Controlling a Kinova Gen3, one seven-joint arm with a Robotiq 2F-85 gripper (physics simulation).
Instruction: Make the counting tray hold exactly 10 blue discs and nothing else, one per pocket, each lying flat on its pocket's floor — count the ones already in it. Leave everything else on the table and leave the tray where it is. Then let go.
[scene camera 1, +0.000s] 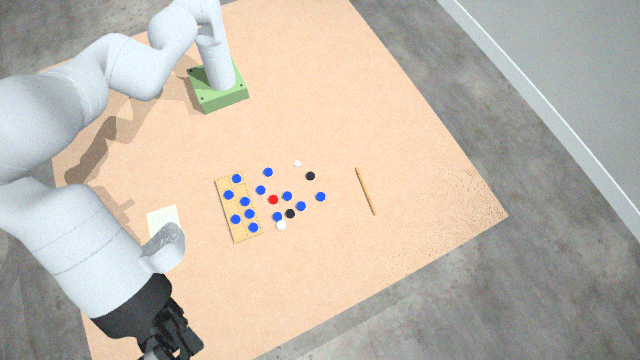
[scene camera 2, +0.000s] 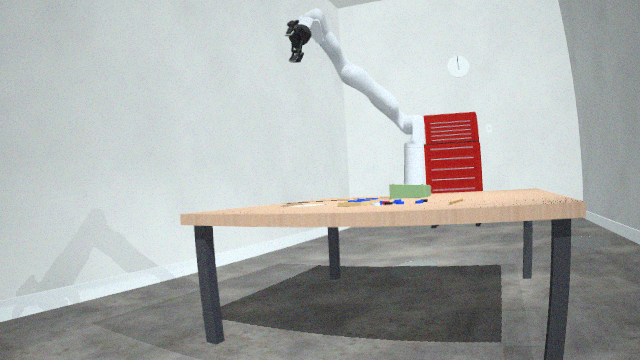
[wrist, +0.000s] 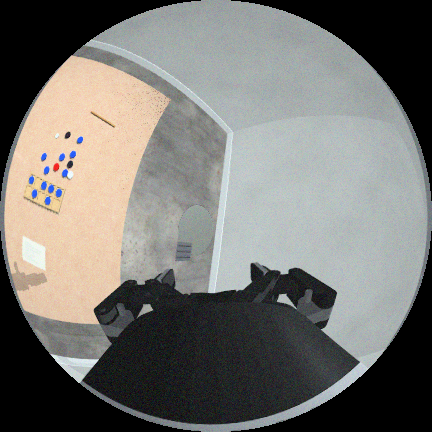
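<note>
The wooden counting tray (scene camera 1: 228, 207) (scene camera 2: 347, 204) (wrist: 56, 204) lies on the table with two rows of pockets. Several blue discs sit in it, such as one (scene camera 1: 236, 178) at its far end and one (scene camera 1: 253, 227) near its near end. The row beside the loose discs shows one bare pocket; the other row shows bare pockets at both ends and its middle. Several loose blue discs (scene camera 1: 268, 172) (scene camera 1: 260, 190) (scene camera 1: 320, 196) (wrist: 80, 140) lie beside the tray. My gripper (scene camera 1: 172, 349) (scene camera 2: 292, 46) (wrist: 212, 274) is open and empty, high above the table's near left side.
Among the loose discs lie a red disc (scene camera 1: 273, 199), two black discs (scene camera 1: 310, 176) (scene camera 1: 290, 213) and two white ones (scene camera 1: 297, 163) (scene camera 1: 281, 225). A thin wooden stick (scene camera 1: 365, 191) lies farther right. A pale paper (scene camera 1: 162, 215) (wrist: 34, 252) lies left of the tray, partly behind the arm.
</note>
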